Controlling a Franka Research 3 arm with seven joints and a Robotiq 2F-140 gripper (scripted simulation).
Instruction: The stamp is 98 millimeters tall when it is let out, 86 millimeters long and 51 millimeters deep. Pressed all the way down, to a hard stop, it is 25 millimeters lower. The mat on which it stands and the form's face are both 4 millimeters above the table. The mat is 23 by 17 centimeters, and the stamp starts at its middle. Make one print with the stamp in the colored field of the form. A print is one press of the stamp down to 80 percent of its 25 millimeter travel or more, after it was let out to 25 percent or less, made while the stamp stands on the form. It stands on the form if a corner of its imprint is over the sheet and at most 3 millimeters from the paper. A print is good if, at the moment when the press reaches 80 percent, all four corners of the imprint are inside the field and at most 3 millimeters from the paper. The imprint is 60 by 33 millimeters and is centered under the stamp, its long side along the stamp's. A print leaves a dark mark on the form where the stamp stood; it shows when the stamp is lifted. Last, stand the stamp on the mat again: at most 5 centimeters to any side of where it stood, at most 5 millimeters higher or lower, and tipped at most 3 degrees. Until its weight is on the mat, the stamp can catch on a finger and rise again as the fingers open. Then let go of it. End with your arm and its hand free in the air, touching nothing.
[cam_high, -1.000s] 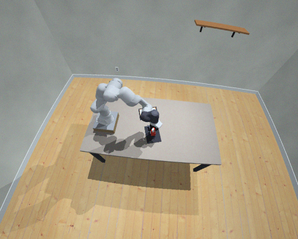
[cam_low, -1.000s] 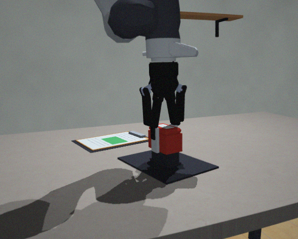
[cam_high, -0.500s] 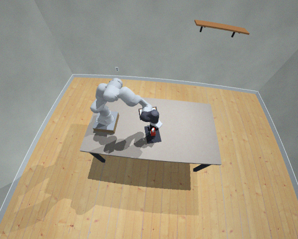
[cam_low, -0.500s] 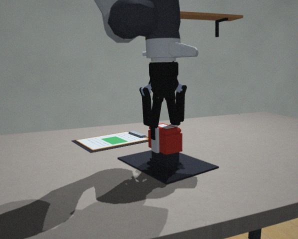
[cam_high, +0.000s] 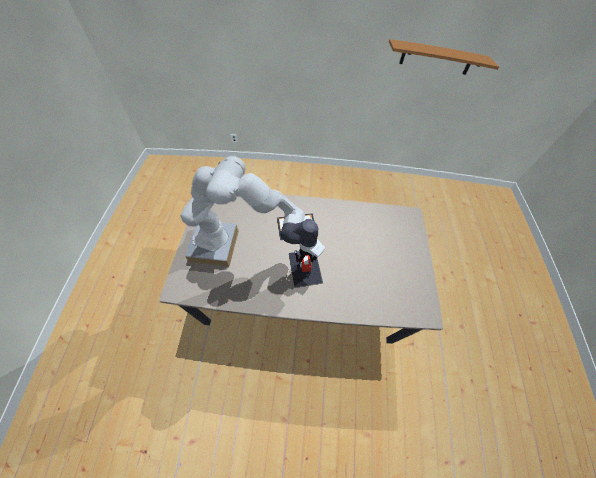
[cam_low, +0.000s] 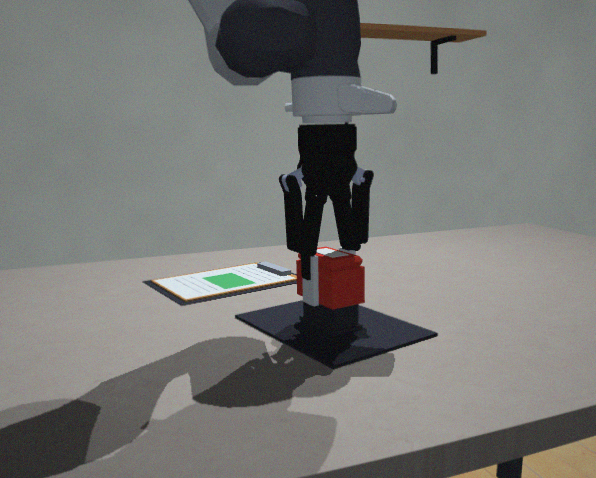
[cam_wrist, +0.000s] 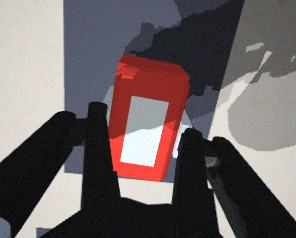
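The form is 29 cm to the left of my hand, 8 cm behind it and 6 cm below it. Round my hand: dark mat: 7 cm below; then stamp: 2 cm below.
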